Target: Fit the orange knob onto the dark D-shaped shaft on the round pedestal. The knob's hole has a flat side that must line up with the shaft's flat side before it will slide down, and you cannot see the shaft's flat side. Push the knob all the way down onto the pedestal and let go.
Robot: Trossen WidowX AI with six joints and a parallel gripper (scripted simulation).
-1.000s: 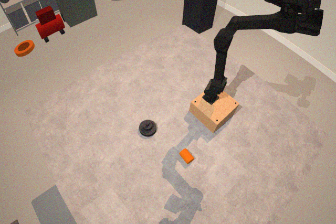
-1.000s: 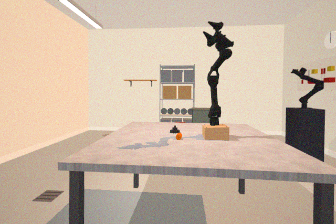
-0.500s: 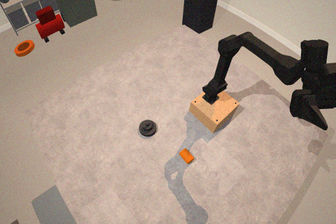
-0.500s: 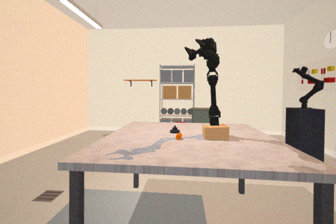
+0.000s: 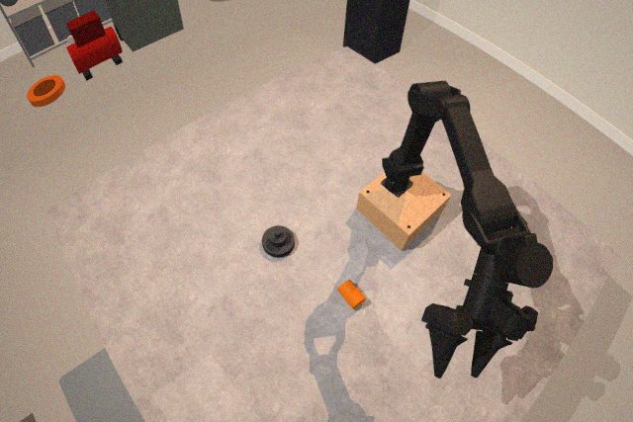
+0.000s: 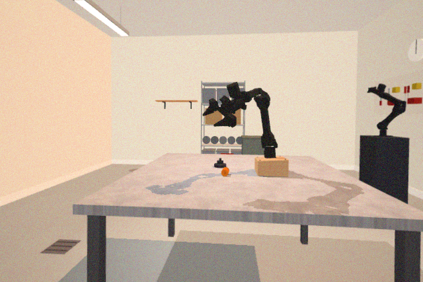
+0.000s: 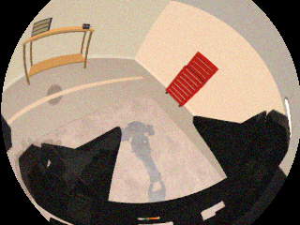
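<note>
Right now my gripper tip is 80 mm past the orange knob, 260 mm to the left of it and 300 mm above it. The rest, counted from my gripper tip: dark round pedestal 40 mm behind, 490 mm to the right, 290 mm below.
</note>
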